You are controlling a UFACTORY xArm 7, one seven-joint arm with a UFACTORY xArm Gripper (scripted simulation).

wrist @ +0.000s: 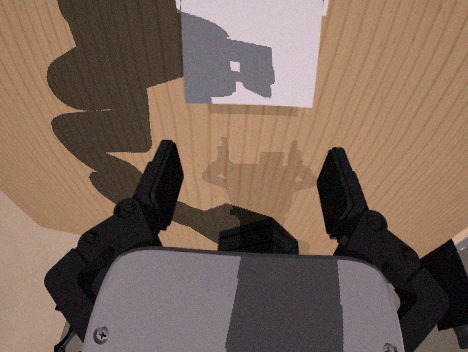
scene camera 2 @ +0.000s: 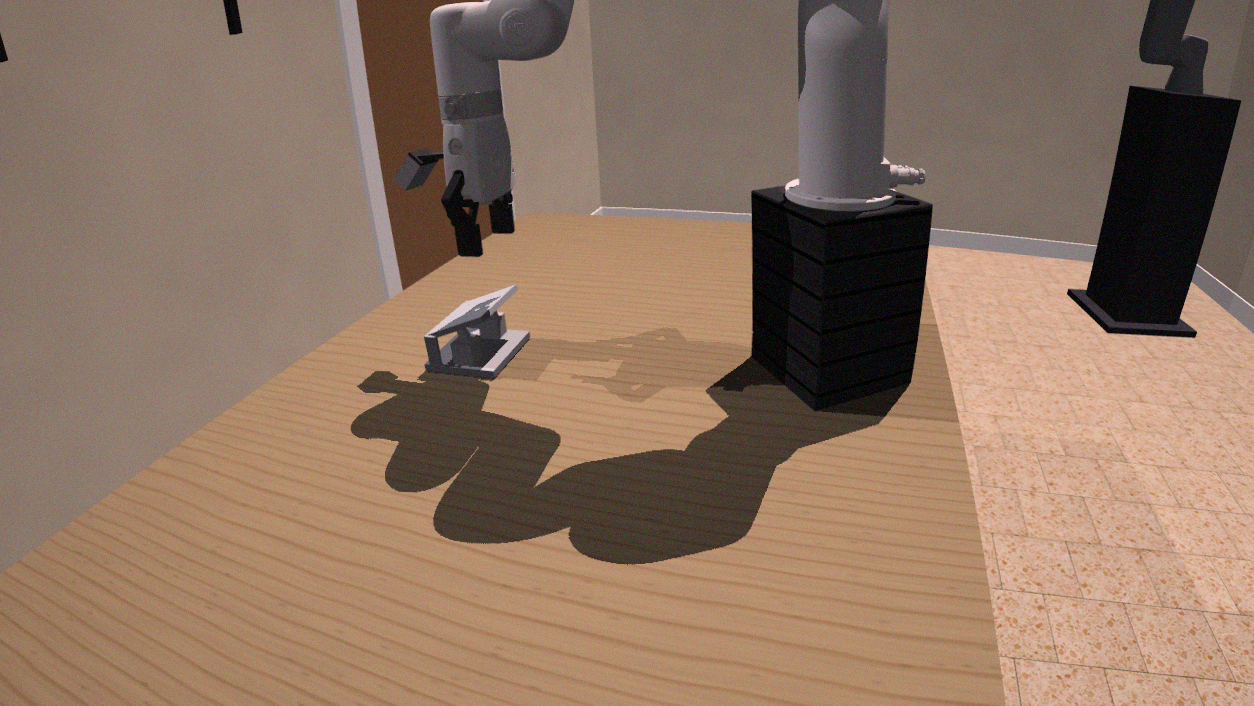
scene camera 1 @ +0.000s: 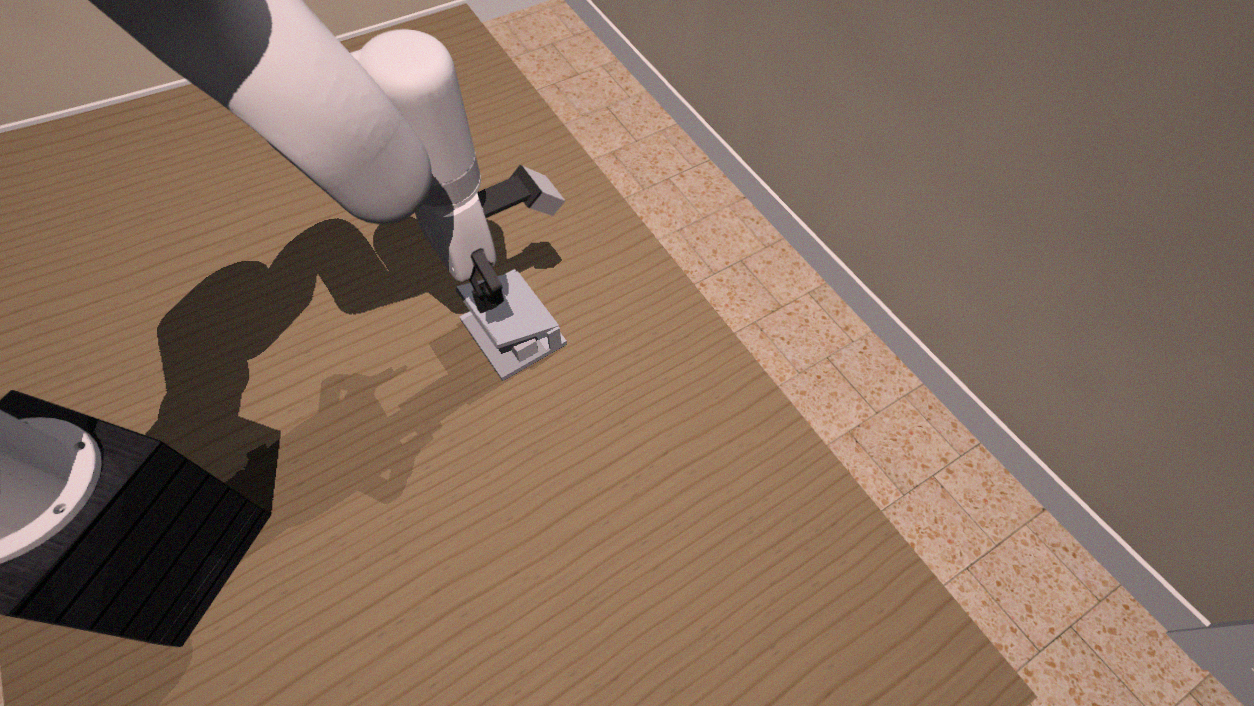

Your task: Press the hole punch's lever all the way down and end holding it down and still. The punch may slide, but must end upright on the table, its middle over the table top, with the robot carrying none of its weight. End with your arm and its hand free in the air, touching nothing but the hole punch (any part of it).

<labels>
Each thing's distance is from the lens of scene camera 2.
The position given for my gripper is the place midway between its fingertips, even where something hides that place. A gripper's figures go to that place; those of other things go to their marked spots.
my gripper (scene camera 2: 488, 244): 84 cm
grey hole punch (scene camera 2: 489, 351): 89 cm
</labels>
